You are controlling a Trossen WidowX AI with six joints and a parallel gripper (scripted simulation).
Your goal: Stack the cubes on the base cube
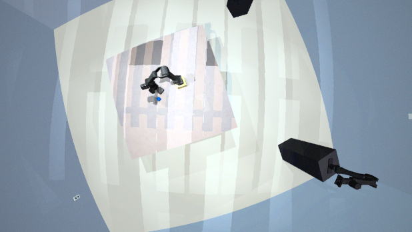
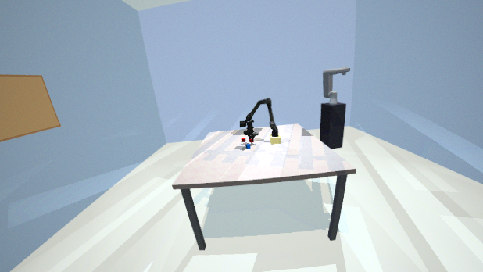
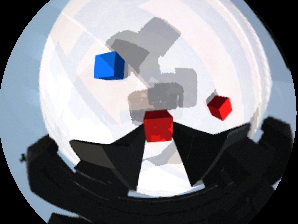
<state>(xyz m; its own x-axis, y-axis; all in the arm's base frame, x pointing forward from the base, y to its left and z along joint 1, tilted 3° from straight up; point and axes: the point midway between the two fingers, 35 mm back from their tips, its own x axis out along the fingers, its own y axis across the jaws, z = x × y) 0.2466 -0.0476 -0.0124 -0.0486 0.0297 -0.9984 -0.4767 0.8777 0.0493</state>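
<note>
The blue base cube lies 5 cm ahead of my gripper tip, 10 cm to the left of it and 2 cm below it. Also, from my gripper tip: red cube (7 cm ahead, 11 cm to the right, 2 cm below).
</note>
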